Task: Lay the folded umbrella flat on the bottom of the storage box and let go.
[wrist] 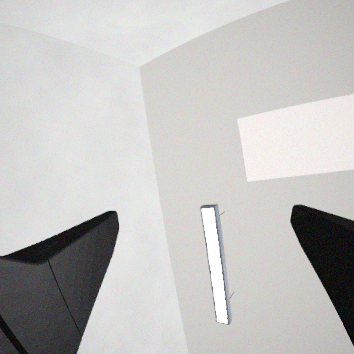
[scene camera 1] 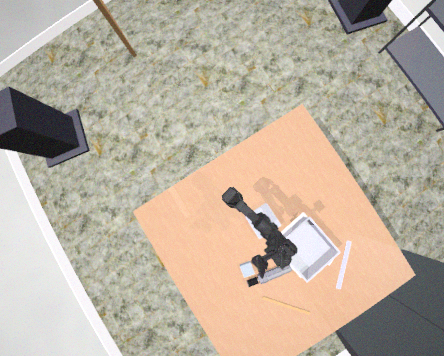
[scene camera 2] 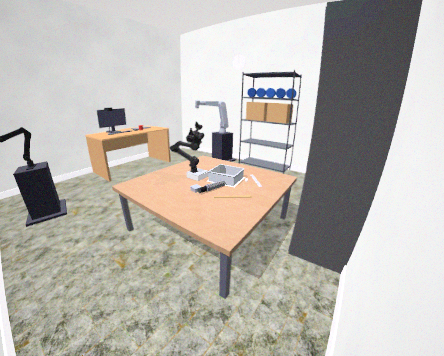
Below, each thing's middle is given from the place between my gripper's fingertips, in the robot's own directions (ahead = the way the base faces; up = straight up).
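There's the storage box (scene camera 1: 315,250), and it's 15 cm ahead of my hand, 26 cm to the left of it and 48 cm below it.
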